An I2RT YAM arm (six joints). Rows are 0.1 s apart.
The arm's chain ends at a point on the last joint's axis. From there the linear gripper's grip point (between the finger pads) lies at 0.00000 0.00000 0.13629 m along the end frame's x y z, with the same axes.
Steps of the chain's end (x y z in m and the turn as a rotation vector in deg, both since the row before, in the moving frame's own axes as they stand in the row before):
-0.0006 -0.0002 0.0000 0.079 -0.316 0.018
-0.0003 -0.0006 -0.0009 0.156 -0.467 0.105
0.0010 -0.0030 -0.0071 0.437 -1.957 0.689
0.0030 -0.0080 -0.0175 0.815 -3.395 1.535
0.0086 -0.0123 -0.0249 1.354 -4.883 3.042
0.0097 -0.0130 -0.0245 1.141 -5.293 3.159
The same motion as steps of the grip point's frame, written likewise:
-0.0014 -0.0004 0.0000 0.079 -0.316 0.018
-0.0014 -0.0010 -0.0009 0.156 -0.467 0.105
-0.0036 -0.0041 -0.0072 0.437 -1.957 0.689
-0.0050 -0.0100 -0.0178 0.815 -3.395 1.535
-0.0029 -0.0158 -0.0254 1.354 -4.883 3.042
-0.0028 -0.0161 -0.0251 1.141 -5.293 3.159

